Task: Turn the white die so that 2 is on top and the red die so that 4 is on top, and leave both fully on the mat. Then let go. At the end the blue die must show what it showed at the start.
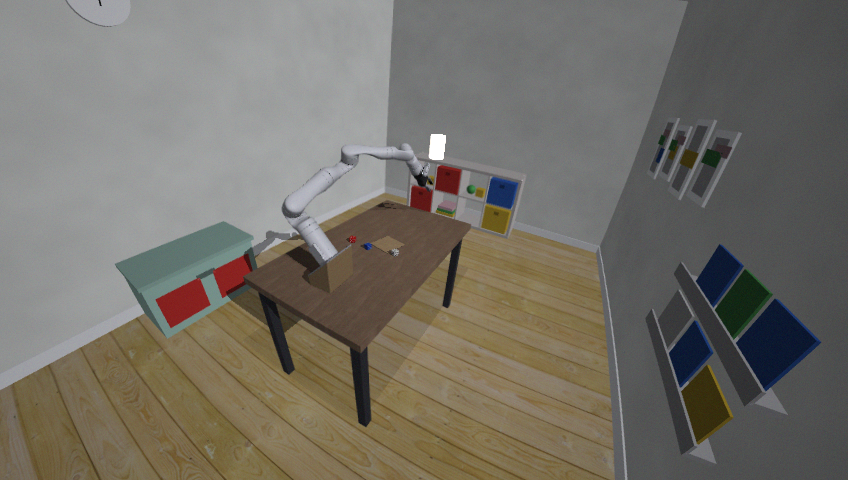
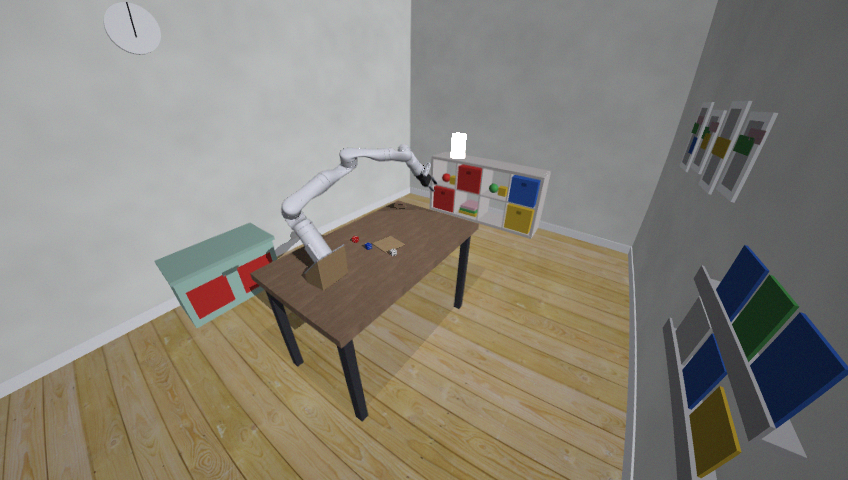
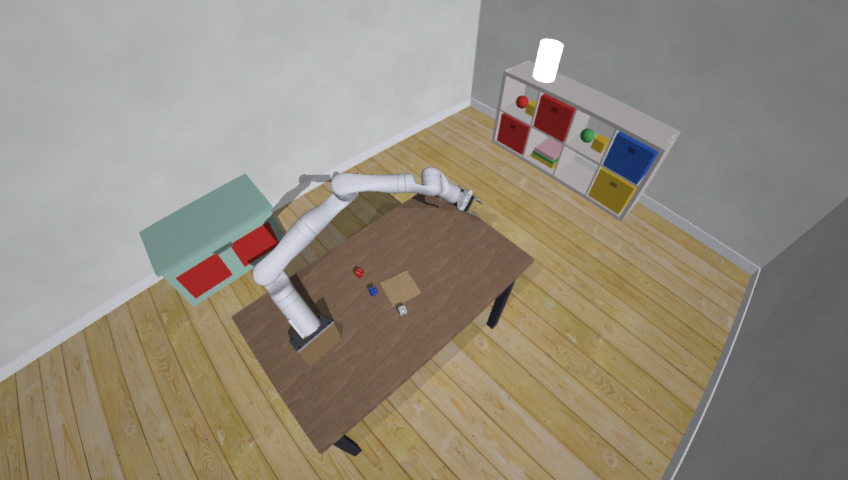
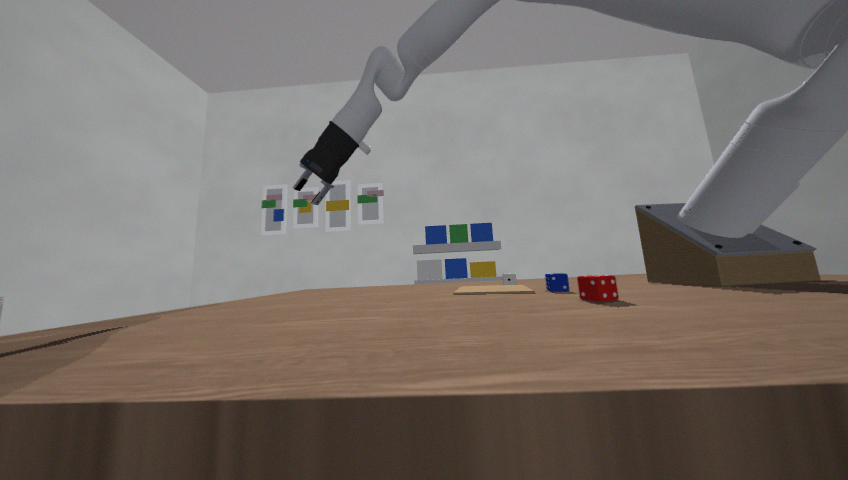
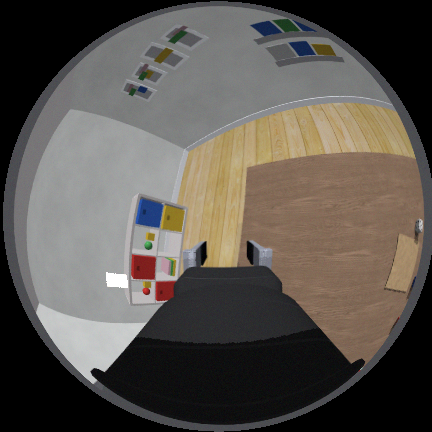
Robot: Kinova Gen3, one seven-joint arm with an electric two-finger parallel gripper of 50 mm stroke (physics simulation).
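Observation:
My gripper (image 3: 478, 206) (image 4: 308, 193) (image 5: 226, 249) is open and empty, high above the far end of the table, well away from the dice. The tan mat (image 1: 387, 243) (image 3: 401, 287) (image 5: 401, 264) lies flat on the table. The white die (image 1: 394, 252) (image 2: 392, 252) (image 3: 402, 309) (image 4: 509, 278) (image 5: 419, 226) stands off the mat, near its edge. The blue die (image 1: 367, 246) (image 3: 373, 290) (image 4: 557, 282) stands on the table close to the mat's other side. The red die (image 1: 352, 239) (image 3: 358, 272) (image 4: 598, 288) stands farther off on the table. The top faces are too small to read surely.
The arm's wooden base block (image 1: 334, 273) (image 3: 321, 346) (image 4: 767, 268) stands at the near end of the table (image 1: 380, 291) (image 3: 368, 374). A shelf unit (image 3: 618, 105) with bins and a lamp (image 3: 548, 60) stands beyond the far end. A green cabinet (image 3: 205, 223) stands beside the table.

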